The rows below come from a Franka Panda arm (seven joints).
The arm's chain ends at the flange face. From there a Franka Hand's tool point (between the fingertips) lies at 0.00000 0.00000 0.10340 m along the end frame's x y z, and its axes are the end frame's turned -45 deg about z.
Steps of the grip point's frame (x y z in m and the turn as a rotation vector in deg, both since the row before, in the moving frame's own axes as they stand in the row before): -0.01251 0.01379 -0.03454 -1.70 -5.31 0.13; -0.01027 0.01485 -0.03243 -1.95 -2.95 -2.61; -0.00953 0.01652 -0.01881 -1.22 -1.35 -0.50
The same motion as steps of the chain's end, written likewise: 0.00551 0.00967 -0.03405 -4.96 -2.55 0.13; 0.00437 0.01149 -0.03223 -3.46 -0.71 -2.61; 0.00509 0.01514 -0.01876 -1.82 -0.09 -0.50
